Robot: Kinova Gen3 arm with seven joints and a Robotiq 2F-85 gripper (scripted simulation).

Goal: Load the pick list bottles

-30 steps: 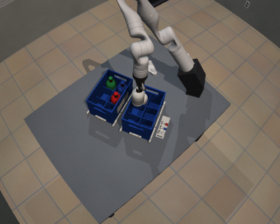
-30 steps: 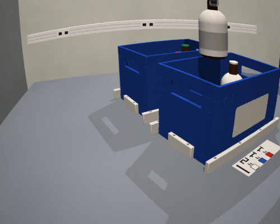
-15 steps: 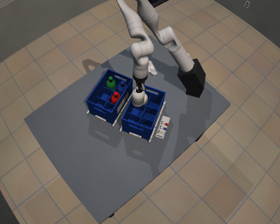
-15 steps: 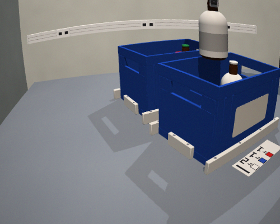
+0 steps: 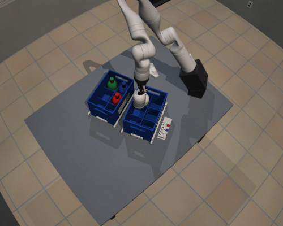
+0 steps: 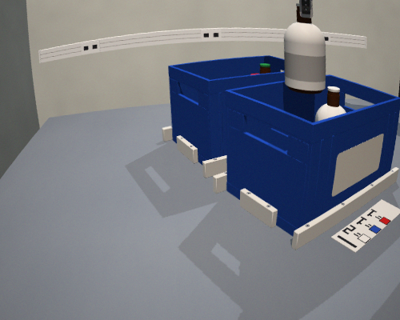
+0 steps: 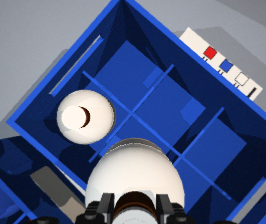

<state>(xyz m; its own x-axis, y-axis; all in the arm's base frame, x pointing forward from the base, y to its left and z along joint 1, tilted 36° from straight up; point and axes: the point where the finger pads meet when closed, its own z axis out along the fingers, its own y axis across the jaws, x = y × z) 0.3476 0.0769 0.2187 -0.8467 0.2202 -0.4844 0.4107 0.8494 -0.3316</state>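
Right now the white bottle is 230 mm below my hand, 80 mm behind it and 40 mm to the right of it. Also, from my hand: green-label bottle (260 mm to the right, 230 mm below); red-label bottle (230 mm below, 150 mm to the right, 50 mm ahead); blue-label bottle (230 mm below, 180 mm to the right, 40 mm behind).
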